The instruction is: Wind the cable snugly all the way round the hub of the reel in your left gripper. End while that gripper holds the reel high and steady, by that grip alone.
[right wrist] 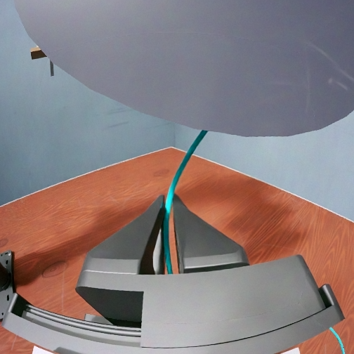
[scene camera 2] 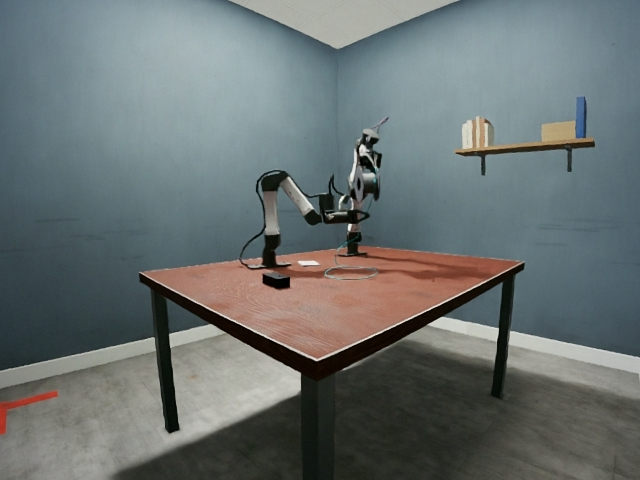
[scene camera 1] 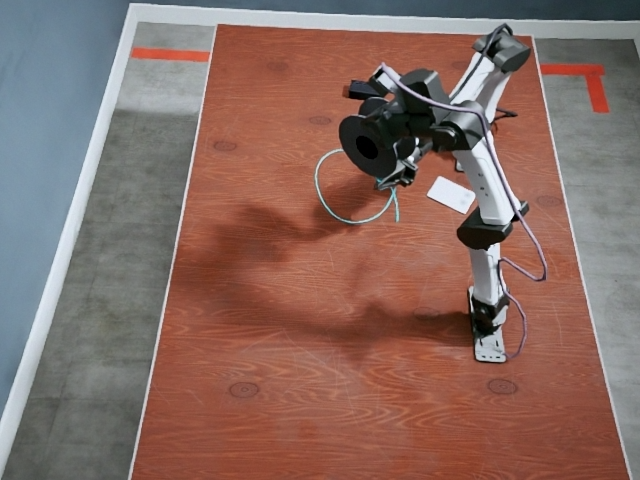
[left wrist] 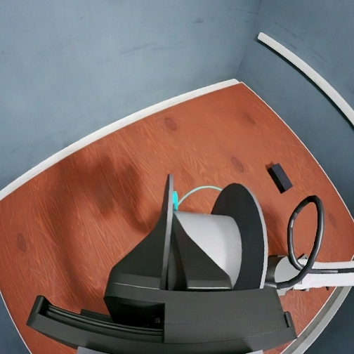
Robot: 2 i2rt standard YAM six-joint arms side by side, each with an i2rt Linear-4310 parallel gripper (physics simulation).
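Pixels of known places: left gripper, between the fingertips: (scene camera 2: 375, 169) (scene camera 1: 362, 122); right gripper, between the fingertips: (scene camera 2: 369, 215) (scene camera 1: 375, 187); left arm's base, origin of its link: (scene camera 2: 352, 255) (scene camera 1: 485, 323); right arm's base, origin of its link: (scene camera 2: 269, 266).
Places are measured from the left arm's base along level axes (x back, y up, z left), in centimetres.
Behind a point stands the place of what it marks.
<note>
My left gripper (scene camera 1: 376, 124) (scene camera 2: 366, 167) {x -35.3, y 43.6, z -26.8 cm} (left wrist: 167, 218) is shut on one flange of the reel (scene camera 1: 348, 131) {x -37.9, y 38.9, z -28.3 cm} (scene camera 2: 368, 183) {x -34.6, y 37.3, z -31.0 cm} (left wrist: 210, 235) (right wrist: 200, 65), holding it high above the table. The teal cable (scene camera 1: 354, 222) {x -33.7, y 0.3, z -28.6 cm} (left wrist: 175, 200) (right wrist: 176, 175) shows at the gripped flange's inner side; the hub face seen in the left wrist view is bare, its far side hidden. The cable hangs from below the reel to my right gripper (scene camera 1: 379, 184) {x -30.2, y 23.4, z -24.5 cm} (scene camera 2: 367, 214) {x -30.2, y 23.4, z -24.5 cm} (right wrist: 169, 198), which is slightly open beneath the reel, the cable running loosely between its fingertips. Below, the cable lies in a loop on the table.
A white card (scene camera 1: 451, 194) {x -5.7, y 0.6, z -39.4 cm} (scene camera 2: 308, 263) {x -6.9, y 0.6, z -40.6 cm} lies near the right arm's base. A black block (scene camera 1: 361, 89) {x -32.2, y 3.5, z -76.5 cm} (scene camera 2: 276, 280) {x -35.2, y 2.8, z -80.7 cm} (left wrist: 279, 178) rests on the wooden table (scene camera 1: 310, 413) {x -43.6, y 0.0, z 24.5 cm} (scene camera 2: 310, 330) {x -71.1, y 0.0, z -98.6 cm}. The right gripper sits close under the reel's flanges.
</note>
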